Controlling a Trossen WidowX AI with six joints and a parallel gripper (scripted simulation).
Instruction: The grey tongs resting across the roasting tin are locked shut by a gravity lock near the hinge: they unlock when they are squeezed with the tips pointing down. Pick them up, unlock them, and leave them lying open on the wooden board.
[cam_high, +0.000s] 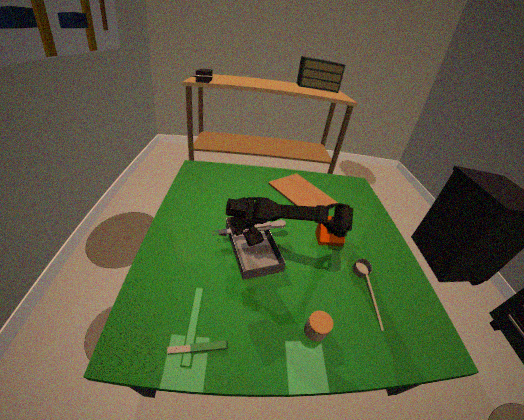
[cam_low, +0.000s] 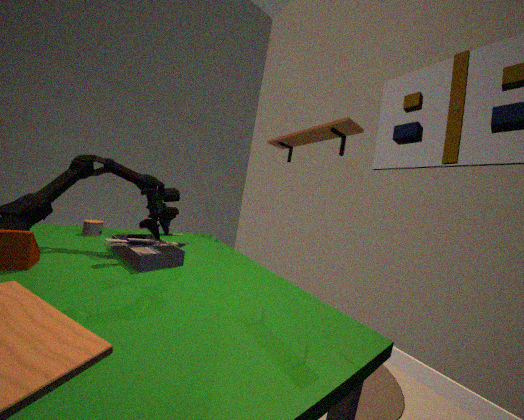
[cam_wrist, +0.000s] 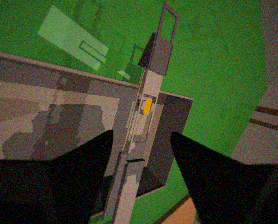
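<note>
Right now my gripper tip is 3 cm short of the yellow lock piece, 1 cm to the left of it and 2 cm above it. From my gripper tip the other things lie so: cork-topped jar: 28 cm behind, 39 cm to the left, 5 cm below; then wooden board: 34 cm behind, 43 cm to the right, 8 cm below; then roasting tin: 5 cm behind, 3 cm to the left, 6 cm below.
</note>
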